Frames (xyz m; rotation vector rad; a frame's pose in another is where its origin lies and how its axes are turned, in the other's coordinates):
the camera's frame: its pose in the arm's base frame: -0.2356 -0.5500 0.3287 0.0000 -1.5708 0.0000
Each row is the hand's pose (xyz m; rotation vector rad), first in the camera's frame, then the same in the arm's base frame.
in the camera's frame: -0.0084 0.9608 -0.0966 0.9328 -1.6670 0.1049
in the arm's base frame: -0.1390 0.4108 0.3203 -0.7409 2.6994 -0.9287
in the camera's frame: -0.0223 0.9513 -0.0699 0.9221 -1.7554 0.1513
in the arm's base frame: -0.1657 0.4013 0.3064 -0.6647 2.6286 -0.9256
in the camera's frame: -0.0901 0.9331 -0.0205 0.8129 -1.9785 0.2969
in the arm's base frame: -0.2151 0.3831 0.2386 -0.4082 2.4789 -0.8780
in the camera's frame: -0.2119 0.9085 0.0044 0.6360 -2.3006 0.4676
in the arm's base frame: -0.2400 0.3585 0.1168 -0.1171 2.2269 -0.7677
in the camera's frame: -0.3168 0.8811 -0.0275 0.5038 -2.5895 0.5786
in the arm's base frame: -0.2081 0.3311 0.0119 0.0461 1.9678 -0.6667
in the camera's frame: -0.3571 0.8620 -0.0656 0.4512 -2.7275 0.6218
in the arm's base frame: -0.1700 0.3120 -0.0284 0.0990 1.8377 -0.6226
